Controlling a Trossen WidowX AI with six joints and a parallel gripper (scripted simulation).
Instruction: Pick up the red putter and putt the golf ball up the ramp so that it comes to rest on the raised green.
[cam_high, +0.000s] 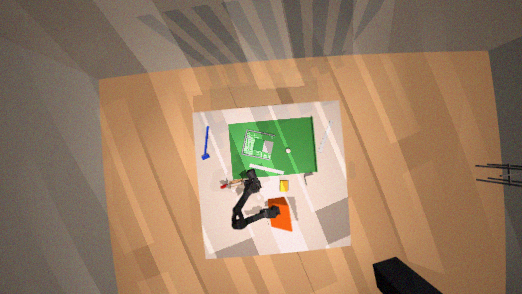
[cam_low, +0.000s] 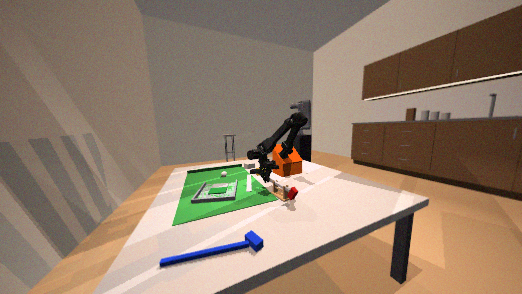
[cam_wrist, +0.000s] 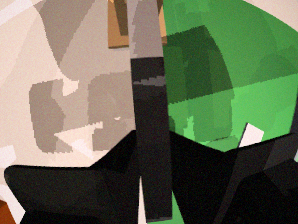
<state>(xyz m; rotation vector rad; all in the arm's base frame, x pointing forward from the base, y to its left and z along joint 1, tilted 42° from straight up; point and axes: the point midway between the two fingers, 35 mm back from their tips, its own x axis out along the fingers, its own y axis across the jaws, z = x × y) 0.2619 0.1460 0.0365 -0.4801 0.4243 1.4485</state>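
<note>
The yellow block is 250 mm to the right of my gripper tip, 120 mm behind it and 10 mm below it. Also, from my gripper tip: white golf ball: 360 mm to the right, 160 mm ahead, 10 mm below; blue putter: 390 mm ahead, 300 mm to the left, 20 mm below.
</note>
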